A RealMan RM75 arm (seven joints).
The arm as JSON. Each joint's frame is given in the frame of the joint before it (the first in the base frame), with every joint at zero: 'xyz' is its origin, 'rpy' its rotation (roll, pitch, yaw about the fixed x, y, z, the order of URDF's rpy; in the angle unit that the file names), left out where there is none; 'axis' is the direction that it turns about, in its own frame. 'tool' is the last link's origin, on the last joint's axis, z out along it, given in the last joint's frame.
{
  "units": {
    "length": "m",
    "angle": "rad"
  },
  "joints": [
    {
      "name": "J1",
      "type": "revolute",
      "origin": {
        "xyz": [
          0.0,
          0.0,
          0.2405
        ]
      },
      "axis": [
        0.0,
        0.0,
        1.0
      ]
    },
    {
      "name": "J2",
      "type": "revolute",
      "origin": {
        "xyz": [
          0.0,
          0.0,
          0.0
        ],
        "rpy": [
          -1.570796,
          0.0,
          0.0
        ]
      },
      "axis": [
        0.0,
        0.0,
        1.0
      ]
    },
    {
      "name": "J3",
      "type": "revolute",
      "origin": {
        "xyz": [
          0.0,
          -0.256,
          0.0
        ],
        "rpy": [
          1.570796,
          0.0,
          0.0
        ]
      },
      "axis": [
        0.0,
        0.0,
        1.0
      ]
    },
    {
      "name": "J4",
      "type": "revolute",
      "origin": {
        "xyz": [
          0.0,
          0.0,
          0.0
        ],
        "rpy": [
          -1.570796,
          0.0,
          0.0
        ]
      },
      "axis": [
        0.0,
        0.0,
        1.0
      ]
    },
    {
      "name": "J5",
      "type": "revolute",
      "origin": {
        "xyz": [
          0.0,
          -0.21,
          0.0
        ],
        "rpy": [
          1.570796,
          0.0,
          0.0
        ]
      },
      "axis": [
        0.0,
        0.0,
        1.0
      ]
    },
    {
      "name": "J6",
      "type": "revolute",
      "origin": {
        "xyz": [
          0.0,
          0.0,
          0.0
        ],
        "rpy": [
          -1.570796,
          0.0,
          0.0
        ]
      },
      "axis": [
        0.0,
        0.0,
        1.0
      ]
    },
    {
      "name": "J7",
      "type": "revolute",
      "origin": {
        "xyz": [
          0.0,
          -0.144,
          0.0
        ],
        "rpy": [
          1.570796,
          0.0,
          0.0
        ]
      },
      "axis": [
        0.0,
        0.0,
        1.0
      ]
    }
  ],
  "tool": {
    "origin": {
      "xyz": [
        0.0,
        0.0,
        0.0
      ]
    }
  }
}
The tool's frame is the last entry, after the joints.
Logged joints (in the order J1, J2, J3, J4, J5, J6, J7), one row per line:
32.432, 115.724, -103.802, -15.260, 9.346, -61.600, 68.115
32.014, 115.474, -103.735, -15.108, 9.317, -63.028, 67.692
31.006, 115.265, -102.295, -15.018, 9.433, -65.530, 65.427
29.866, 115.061, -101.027, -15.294, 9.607, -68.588, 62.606
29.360, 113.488, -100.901, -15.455, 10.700, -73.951, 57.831
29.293, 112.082, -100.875, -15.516, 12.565, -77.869, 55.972
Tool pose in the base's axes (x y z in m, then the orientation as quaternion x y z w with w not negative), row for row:
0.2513, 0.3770, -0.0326, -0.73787, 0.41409, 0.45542, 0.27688
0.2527, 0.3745, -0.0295, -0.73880, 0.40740, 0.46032, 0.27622
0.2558, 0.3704, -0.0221, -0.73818, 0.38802, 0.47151, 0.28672
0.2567, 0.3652, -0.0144, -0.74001, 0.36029, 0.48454, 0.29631
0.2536, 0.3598, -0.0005, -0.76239, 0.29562, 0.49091, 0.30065
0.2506, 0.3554, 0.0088, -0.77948, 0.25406, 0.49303, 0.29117
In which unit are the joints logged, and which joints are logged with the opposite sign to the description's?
The joints are logged in degrees. Opposite sign: J5.
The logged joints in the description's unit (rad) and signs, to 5 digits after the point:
0.56605, 2.01976, -1.81169, -0.26634, -0.16312, -1.07512, 1.18883
0.55875, 2.01540, -1.81052, -0.26368, -0.16261, -1.10005, 1.18145
0.54116, 2.01175, -1.78538, -0.26211, -0.16464, -1.14371, 1.14192
0.52126, 2.00819, -1.76325, -0.26693, -0.16767, -1.19709, 1.09268
0.51243, 1.98074, -1.76105, -0.26974, -0.18675, -1.29069, 1.00934
0.51126, 1.95620, -1.76060, -0.27081, -0.21930, -1.35907, 0.97690

